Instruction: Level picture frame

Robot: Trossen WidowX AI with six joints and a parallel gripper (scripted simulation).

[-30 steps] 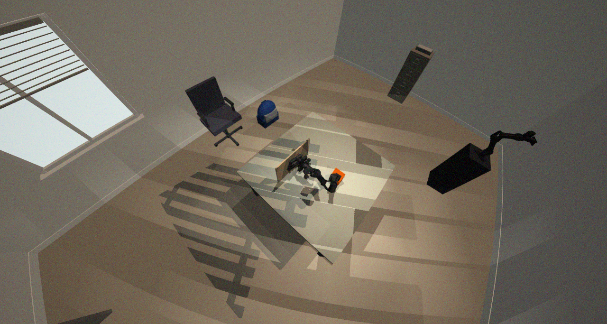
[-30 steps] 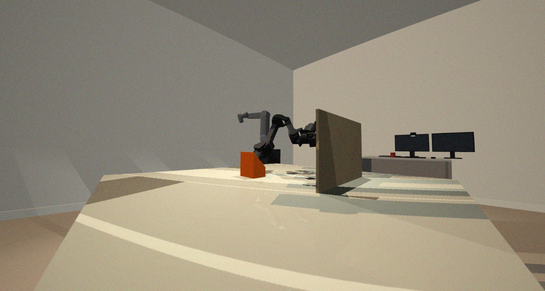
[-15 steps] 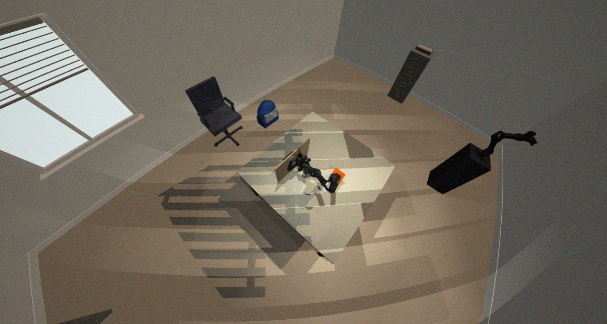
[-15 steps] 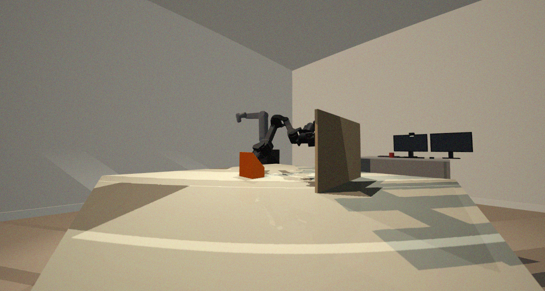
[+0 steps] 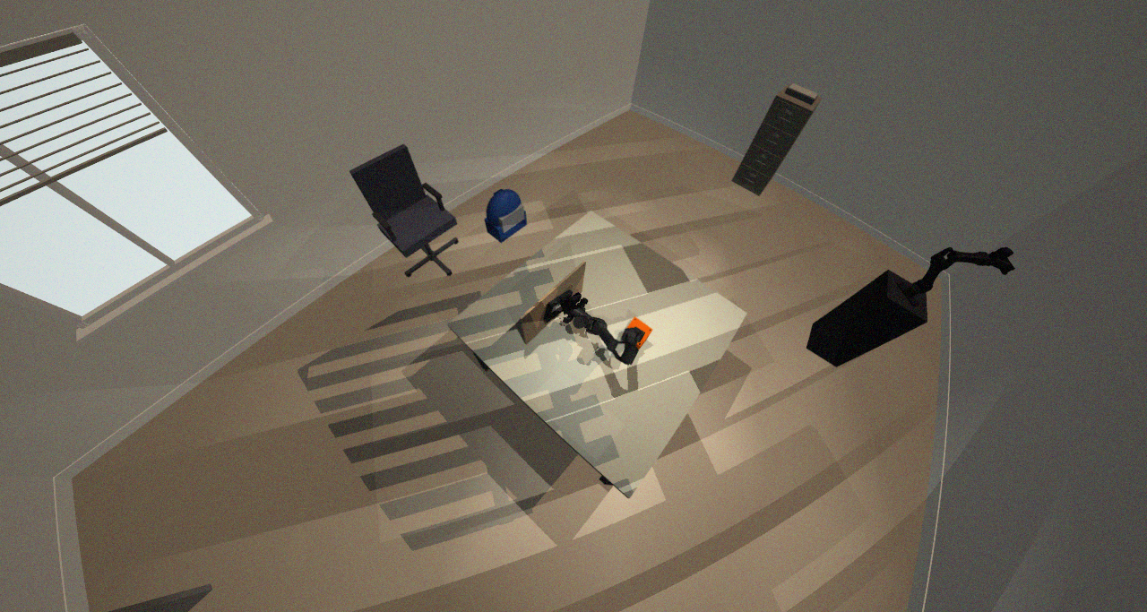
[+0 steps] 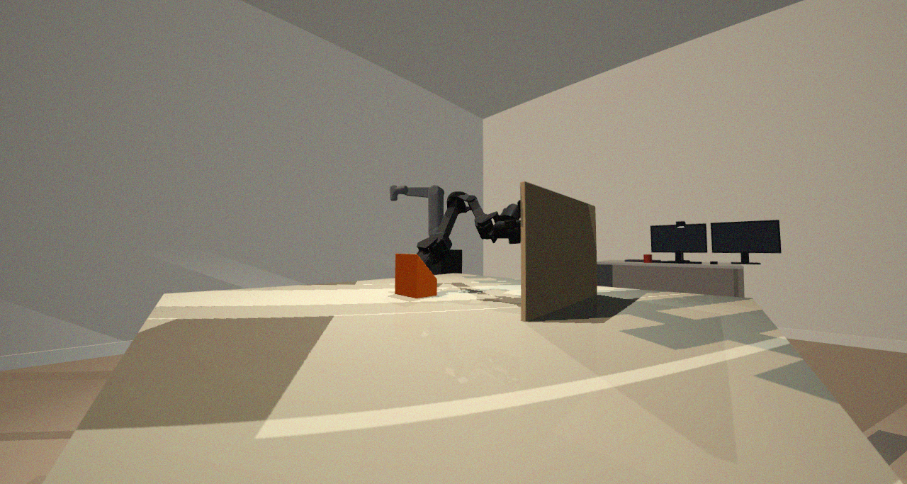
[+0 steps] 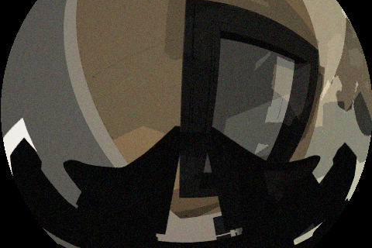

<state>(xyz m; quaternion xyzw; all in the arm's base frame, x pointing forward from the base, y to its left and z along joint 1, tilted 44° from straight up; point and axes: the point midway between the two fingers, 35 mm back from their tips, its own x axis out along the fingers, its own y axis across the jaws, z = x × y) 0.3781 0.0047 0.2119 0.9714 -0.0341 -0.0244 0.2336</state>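
The black picture frame is 5 cm below my gripper tip, 1 cm to the left of it and 1 cm ahead of it. Round my gripper tip: brown wall board (6 cm below, 2 cm ahead, 1 cm to the left).
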